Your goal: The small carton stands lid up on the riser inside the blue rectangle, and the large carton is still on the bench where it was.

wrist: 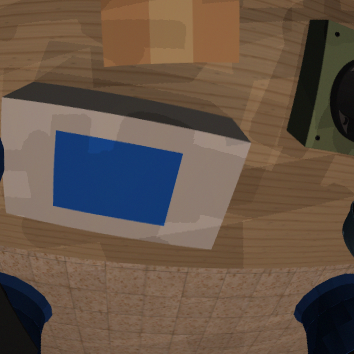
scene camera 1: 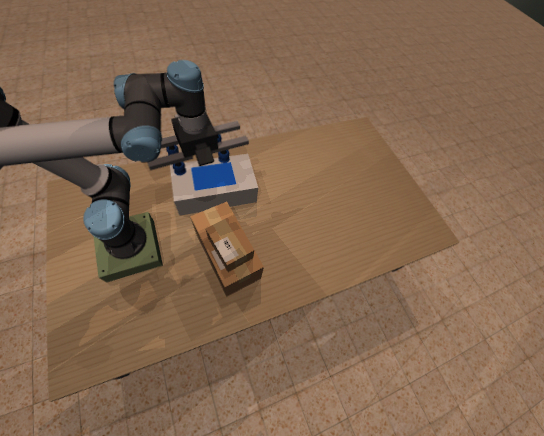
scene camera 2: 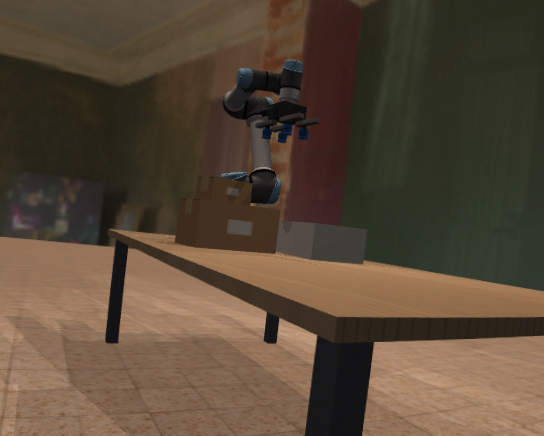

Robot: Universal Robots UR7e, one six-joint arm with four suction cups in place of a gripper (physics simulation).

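Where they show: hand, tool point: (wrist: 182, 253) (scene camera 2: 284, 138); arm's base, link origin: (scene camera 1: 126, 240).
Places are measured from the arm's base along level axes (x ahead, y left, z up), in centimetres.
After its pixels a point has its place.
Observation:
The small carton (scene camera 1: 241, 243) {x 42.6, y -16.9, z 15.5 cm} (scene camera 2: 217, 194) {x 45.7, y -18.4, z 9.9 cm} rests on top of the large carton (scene camera 1: 242, 280) {x 41.0, y -26.8, z 4.8 cm} (scene camera 2: 215, 227) {x 47.7, y -18.2, z -0.7 cm} (wrist: 125, 37) {x 39.4, y 1.9, z 7.7 cm}; a white printed label shows on its upper face. The large carton stands on the bench (scene camera 1: 350, 200) {x 103.0, y 4.7, z -7.6 cm} (scene camera 2: 400, 295) {x 130.1, y -6.3, z -7.6 cm} (wrist: 280, 240) {x -1.7, y 36.8, z -7.6 cm}, near the riser. The light grey riser (scene camera 1: 215, 201) {x 36.8, y 12.1, z -0.9 cm} (scene camera 2: 340, 245) {x 55.9, y 22.7, z -2.0 cm} (wrist: 215, 190) {x 22.7, y 20.4, z 4.4 cm} has a bare blue rectangle (scene camera 1: 213, 176) {x 37.8, y 21.7, z 4.5 cm} (wrist: 117, 177) {x 37.2, y 21.3, z 4.4 cm} on its top. My gripper (scene camera 1: 199, 153) {x 33.6, y 6.8, z 34.5 cm} (scene camera 2: 285, 134) is open, its four blue cups pointing down with nothing on them. It hangs high above the riser's side of the bench, away from both cartons.
The arm's green base plate (scene camera 1: 130, 270) {x 0.4, y -11.6, z -2.9 cm} (wrist: 319, 117) {x 8.0, y 5.8, z 0.3 cm} is fixed to the bench, left of the cartons in scene camera 1. The arm's forearm (scene camera 1: 60, 140) {x 8.2, y -6.7, z 59.0 cm} reaches in from the left, high above the bench. The bench edge runs just behind the riser.

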